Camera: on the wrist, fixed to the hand. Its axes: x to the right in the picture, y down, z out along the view.
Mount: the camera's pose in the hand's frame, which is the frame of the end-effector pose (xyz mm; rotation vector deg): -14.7 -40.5 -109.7 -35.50 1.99 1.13
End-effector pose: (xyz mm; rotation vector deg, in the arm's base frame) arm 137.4 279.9 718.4 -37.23 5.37 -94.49
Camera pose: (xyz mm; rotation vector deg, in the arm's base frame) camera 51.6 268.8 638.4 -61.80 37.37 -92.32
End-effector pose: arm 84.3 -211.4 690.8 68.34 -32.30 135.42
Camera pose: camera 43.3 -122.4 625.2 49.02 -67.99 113.69
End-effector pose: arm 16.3 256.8 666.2 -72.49 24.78 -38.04
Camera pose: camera -73.2 180.7 675.8 -104.90 40.81 -31.59
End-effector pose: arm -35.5 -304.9 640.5 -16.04 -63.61 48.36
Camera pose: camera 75.9 -320.5 605.4 -46.80 -75.55 28.05
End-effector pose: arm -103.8 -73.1 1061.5 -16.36 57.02 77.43
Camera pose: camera -113.0 -169.2 993.9 -43.87 33.42 94.82
